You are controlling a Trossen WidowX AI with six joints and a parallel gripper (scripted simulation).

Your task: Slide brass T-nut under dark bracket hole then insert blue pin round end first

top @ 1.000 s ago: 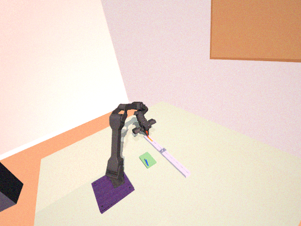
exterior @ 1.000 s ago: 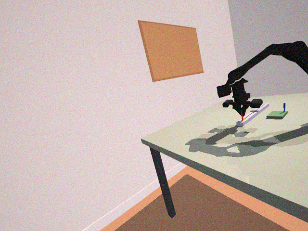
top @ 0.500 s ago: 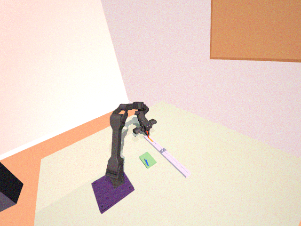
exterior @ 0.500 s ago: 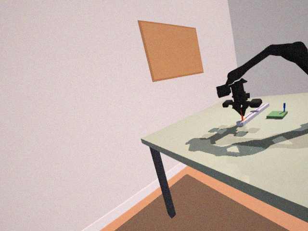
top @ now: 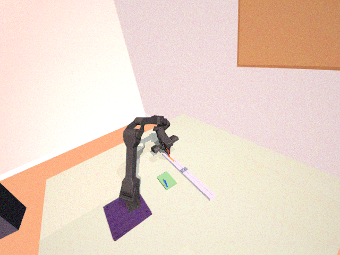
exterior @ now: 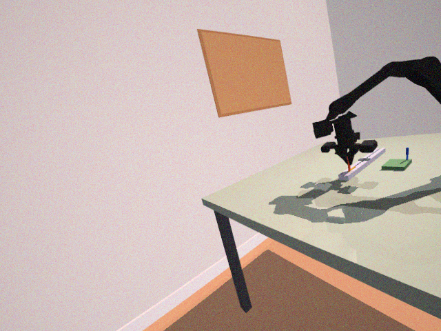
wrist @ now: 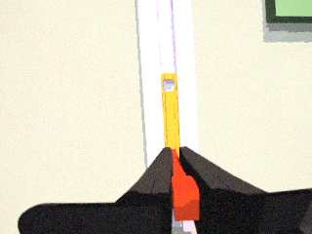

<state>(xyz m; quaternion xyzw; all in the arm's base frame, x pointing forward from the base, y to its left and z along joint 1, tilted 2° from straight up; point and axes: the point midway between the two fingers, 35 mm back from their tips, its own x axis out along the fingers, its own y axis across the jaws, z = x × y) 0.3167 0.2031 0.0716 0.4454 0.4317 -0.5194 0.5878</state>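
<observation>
Right now my gripper tip is 2 cm short of the aluminum rail, 16 cm to the left of it and 3 cm above it. The rest, counted from my gripper tip: green tray: 11 cm behind, 17 cm to the right, 4 cm below; then brass T-nut: 2 cm to the right; then blue pin: 13 cm behind, 20 cm to the right, 2 cm below.
</observation>
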